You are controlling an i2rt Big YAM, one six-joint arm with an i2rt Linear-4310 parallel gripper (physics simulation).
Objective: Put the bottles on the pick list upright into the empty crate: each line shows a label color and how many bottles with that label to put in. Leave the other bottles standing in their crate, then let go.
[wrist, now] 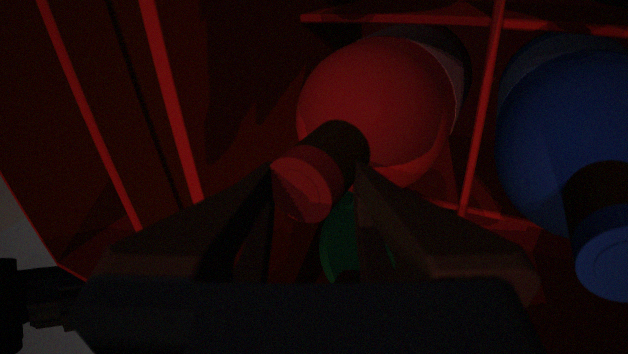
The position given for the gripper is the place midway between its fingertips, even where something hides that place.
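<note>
The view contains a green bottle (338,253), a blue bottle (553,149) and the gripper (314,175).
</note>
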